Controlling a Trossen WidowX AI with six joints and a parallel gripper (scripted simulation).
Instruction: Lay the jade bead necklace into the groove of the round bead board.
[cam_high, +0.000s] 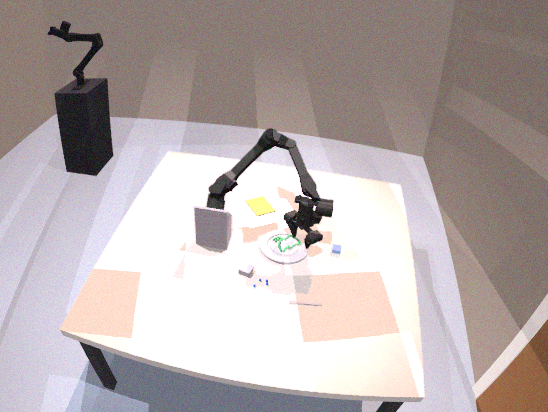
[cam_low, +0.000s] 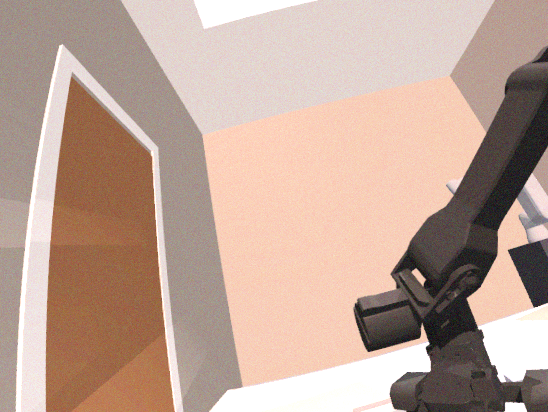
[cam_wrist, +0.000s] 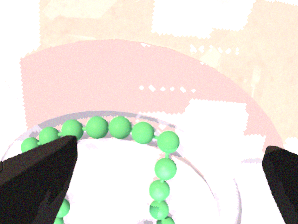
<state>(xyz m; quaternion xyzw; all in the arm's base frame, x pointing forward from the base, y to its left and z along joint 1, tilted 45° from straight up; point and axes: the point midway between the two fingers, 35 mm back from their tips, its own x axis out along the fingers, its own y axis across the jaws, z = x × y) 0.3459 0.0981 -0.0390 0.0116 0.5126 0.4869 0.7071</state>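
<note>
Right now the round white bead board is 6 cm behind my gripper tip, 2 cm to the right of it and 1 cm below it. Round my gripper tip: yellow sheet 20 cm behind, 23 cm to the left, 2 cm below; blue block 15 cm ahead, 1 cm below; cream block 6 cm ahead, 23 cm to the left.
</note>
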